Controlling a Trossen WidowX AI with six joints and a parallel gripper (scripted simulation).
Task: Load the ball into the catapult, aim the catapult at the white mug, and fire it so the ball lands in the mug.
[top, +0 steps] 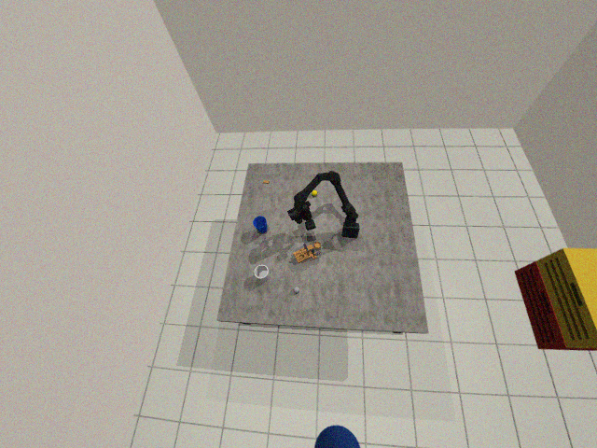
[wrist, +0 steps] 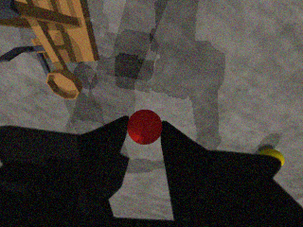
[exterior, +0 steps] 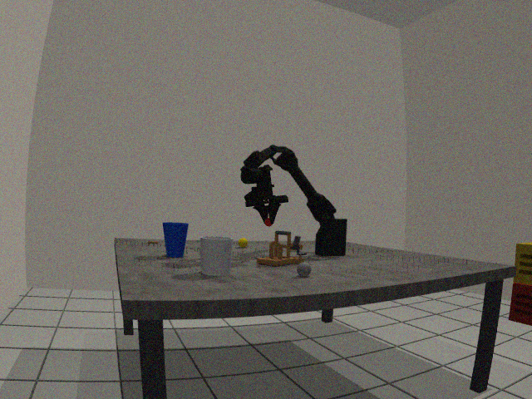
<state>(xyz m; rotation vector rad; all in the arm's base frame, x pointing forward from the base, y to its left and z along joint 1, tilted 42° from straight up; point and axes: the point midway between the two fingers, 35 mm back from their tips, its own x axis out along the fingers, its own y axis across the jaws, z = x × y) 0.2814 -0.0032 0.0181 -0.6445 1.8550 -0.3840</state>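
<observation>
My gripper tip is 16 cm to the right of the wooden catapult and 7 cm above it. From my gripper tip the other things lie so: blue cup 36 cm ahead, 3 cm to the right, 9 cm below; then yellow ball 3 cm behind, 32 cm to the right, 10 cm below; then red ball 1 cm above.
</observation>
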